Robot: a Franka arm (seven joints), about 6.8 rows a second.
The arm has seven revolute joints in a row. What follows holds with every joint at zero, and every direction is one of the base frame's. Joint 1 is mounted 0.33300 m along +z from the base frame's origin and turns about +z. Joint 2 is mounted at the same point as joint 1 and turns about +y. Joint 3 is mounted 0.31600 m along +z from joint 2 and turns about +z. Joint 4 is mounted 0.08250 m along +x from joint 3 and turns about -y. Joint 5 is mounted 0.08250 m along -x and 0.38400 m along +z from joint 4 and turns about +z. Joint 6 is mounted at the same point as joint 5 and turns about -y. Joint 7 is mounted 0.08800 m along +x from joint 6 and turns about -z. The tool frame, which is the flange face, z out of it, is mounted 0.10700 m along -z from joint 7; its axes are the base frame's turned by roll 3.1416, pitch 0.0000 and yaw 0.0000 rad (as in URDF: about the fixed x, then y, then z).
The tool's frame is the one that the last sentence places.
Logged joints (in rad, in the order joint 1, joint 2, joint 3, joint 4, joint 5, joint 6, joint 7), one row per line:
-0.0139, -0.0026, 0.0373, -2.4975, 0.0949, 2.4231, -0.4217
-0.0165, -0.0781, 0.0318, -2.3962, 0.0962, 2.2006, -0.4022
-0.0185, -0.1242, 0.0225, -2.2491, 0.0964, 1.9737, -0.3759
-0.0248, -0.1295, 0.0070, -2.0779, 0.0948, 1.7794, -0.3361
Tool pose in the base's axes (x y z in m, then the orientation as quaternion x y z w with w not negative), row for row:
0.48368, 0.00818, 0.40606, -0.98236, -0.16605, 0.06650, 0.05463
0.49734, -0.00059, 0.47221, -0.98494, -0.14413, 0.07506, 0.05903
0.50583, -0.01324, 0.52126, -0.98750, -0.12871, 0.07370, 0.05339
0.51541, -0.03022, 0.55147, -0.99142, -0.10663, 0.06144, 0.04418
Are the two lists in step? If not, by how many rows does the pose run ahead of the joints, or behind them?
The pose runs 2 rows ahead of the joints: the pose in row i belongs to the joints in row i + 2.
